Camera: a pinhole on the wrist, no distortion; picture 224 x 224 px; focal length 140.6 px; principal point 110.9 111.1 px. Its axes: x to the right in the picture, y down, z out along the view. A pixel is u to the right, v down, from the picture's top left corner.
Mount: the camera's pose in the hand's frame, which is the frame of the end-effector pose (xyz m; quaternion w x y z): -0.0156 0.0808 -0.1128 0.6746 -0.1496 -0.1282 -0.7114
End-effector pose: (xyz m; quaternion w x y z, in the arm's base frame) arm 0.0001 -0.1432 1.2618 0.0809 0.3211 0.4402 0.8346
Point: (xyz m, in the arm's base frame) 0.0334 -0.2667 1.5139
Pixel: 29.8 137.6
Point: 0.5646 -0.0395 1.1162
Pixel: outside the picture
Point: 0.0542 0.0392 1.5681
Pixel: 142.8 175.5
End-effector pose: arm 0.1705 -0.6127 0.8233 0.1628 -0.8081 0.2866 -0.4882
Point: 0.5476 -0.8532 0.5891
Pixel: 135.5 140.7
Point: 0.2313 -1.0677 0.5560
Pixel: 26.9 145.1
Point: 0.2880 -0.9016 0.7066
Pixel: 85.2 171.6
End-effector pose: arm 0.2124 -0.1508 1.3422 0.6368 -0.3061 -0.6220 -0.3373
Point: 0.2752 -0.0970 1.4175
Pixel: 158.3 212.8
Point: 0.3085 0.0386 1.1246
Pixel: outside the picture
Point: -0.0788 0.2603 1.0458
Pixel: 200.0 27.1
